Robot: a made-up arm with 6 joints. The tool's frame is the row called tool.
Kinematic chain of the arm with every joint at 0, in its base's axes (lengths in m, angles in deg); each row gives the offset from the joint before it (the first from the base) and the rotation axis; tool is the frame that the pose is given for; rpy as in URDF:
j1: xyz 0 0 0.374 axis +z
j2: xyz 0 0 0 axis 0 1 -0.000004
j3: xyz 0.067 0 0.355 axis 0 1 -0.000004
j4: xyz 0.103 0 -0.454 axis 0 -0.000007 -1
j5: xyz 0 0 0 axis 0 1 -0.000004
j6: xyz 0.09 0 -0.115 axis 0 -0.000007 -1
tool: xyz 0 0 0 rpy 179.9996 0 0
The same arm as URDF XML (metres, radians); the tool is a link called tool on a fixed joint. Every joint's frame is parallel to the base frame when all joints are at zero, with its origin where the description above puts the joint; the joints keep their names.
<robot name="arm">
  <link name="base"/>
  <link name="link1"/>
  <link name="link2"/>
  <link name="link3"/>
  <link name="link4"/>
  <link name="link5"/>
  <link name="link6"/>
  <link name="tool"/>
  <joint name="j1" type="continuous">
    <parent link="base"/>
    <child link="link1"/>
    <origin xyz="0 0 0.374"/>
    <axis xyz="0 0 1"/>
  </joint>
  <joint name="j2" type="continuous">
    <parent link="link1"/>
    <child link="link2"/>
    <origin xyz="0 0 0"/>
    <axis xyz="0 1 0"/>
  </joint>
  <joint name="j3" type="continuous">
    <parent link="link2"/>
    <child link="link3"/>
    <origin xyz="0.067 0 0.355"/>
    <axis xyz="0 1 0"/>
  </joint>
  <joint name="j4" type="continuous">
    <parent link="link3"/>
    <child link="link4"/>
    <origin xyz="0.103 0 -0.454"/>
    <axis xyz="0 0 -1"/>
  </joint>
  <joint name="j5" type="continuous">
    <parent link="link4"/>
    <child link="link5"/>
    <origin xyz="0 0 0"/>
    <axis xyz="0 1 0"/>
  </joint>
  <joint name="j6" type="continuous">
    <parent link="link5"/>
    <child link="link6"/>
    <origin xyz="0.09 0 -0.115"/>
    <axis xyz="0 0 -1"/>
  </joint>
  <joint name="tool_fixed" type="fixed">
    <parent link="link6"/>
    <child link="tool"/>
    <origin xyz="0 0 0" rpy="3.1416 0 0"/>
  </joint>
</robot>

